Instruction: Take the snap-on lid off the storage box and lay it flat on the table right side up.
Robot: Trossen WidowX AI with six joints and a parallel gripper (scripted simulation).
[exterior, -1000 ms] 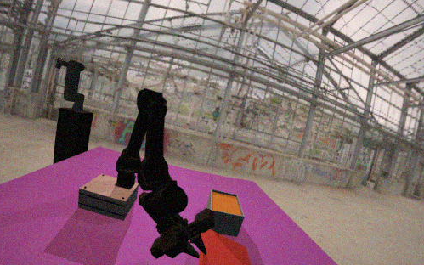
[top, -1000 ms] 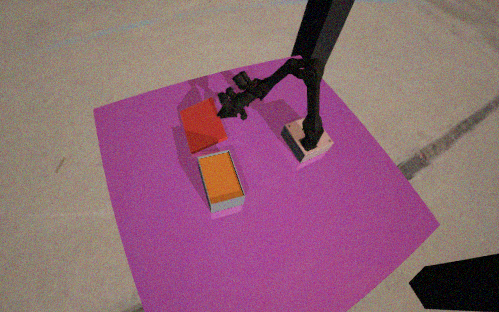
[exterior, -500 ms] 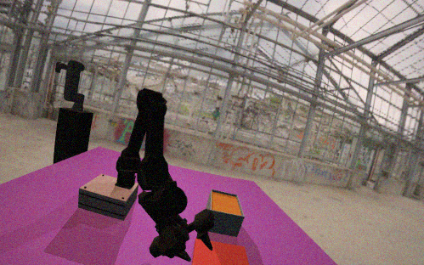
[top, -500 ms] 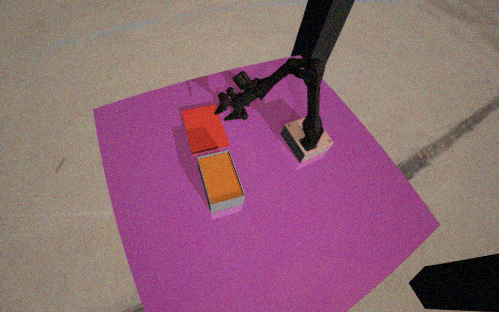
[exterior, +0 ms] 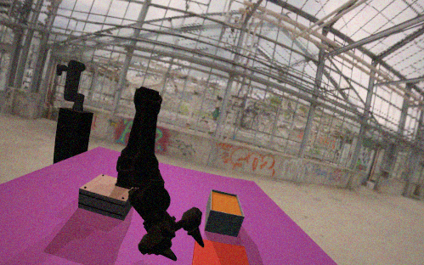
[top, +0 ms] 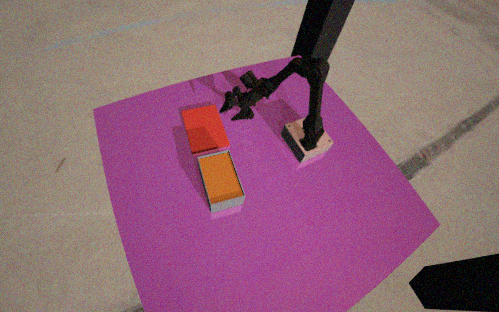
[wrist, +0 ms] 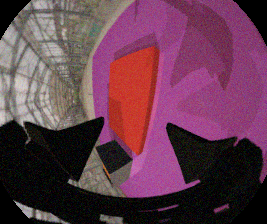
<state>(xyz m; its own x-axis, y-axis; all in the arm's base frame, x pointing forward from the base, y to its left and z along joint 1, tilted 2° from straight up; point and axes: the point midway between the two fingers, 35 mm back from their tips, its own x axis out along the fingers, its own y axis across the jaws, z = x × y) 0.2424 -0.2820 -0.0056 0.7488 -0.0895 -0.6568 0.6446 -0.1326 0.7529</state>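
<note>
Right now my gripper tip is 10 cm short of the lid, 5 cm above it and 1 cm to the left of it. Also, from my gripper tip: storage box (28 cm to the left, 15 cm ahead, 1 cm below).
</note>
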